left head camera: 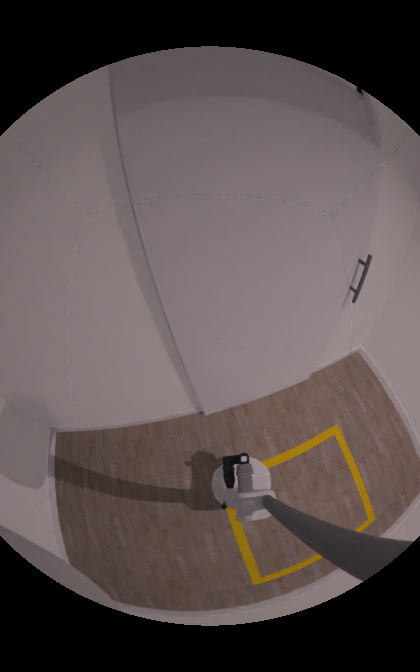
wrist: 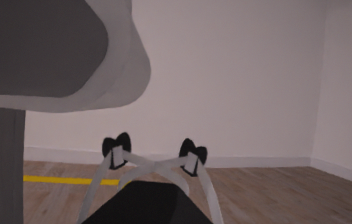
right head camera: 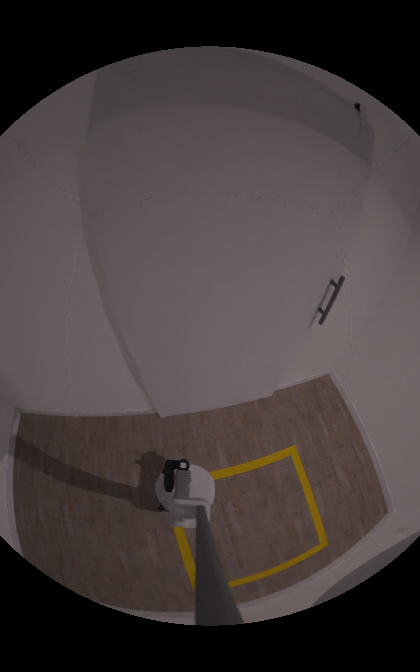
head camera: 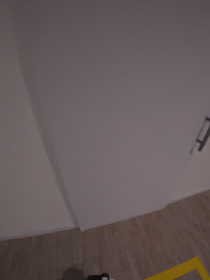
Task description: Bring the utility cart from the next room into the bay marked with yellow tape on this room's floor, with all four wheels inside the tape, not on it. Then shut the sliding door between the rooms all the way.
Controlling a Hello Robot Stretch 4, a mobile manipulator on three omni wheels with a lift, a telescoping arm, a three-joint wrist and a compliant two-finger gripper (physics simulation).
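Frame: origin at the robot's base, x ahead, y right, z down, level; millimetres.
Seen in the pictures: gripper, fingertip midpoint: (wrist: 155, 147).
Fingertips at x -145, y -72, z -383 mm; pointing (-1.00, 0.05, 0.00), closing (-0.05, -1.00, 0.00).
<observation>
A point is followed by its place in that frame.
The pale sliding door (head camera: 115, 120) {x 683, y 50, z -1267 mm} (left head camera: 250, 300) (right head camera: 215, 275) fills the middle of the head views. Its dark bar handle (head camera: 203, 142) {x 782, y 710, z -1065 mm} (left head camera: 362, 280) (right head camera: 332, 300) is near the door's right side. No doorway gap shows. The yellow tape bay (head camera: 175, 271) {x 238, y 660, z 27 mm} (left head camera: 302, 446) (right head camera: 255, 462) lies on the floor in front of the door, to the right. My round base overlaps the bay's near left corner in both side head views. Tape also shows at the lower left of the wrist view. The utility cart does not show. My gripper (wrist: 155, 147) {x -145, y -72, z -383 mm} is open, with nothing between its fingertips.
A plain wall (left head camera: 115, 350) (right head camera: 50, 325) stands left of the door, and another wall (left head camera: 400, 325) is on the right past the bay. In the wrist view a wall (wrist: 235, 90) {x -1505, y -604, z -597 mm} with a white baseboard is ahead, with a corner at the right. My shadow falls left across the wood floor.
</observation>
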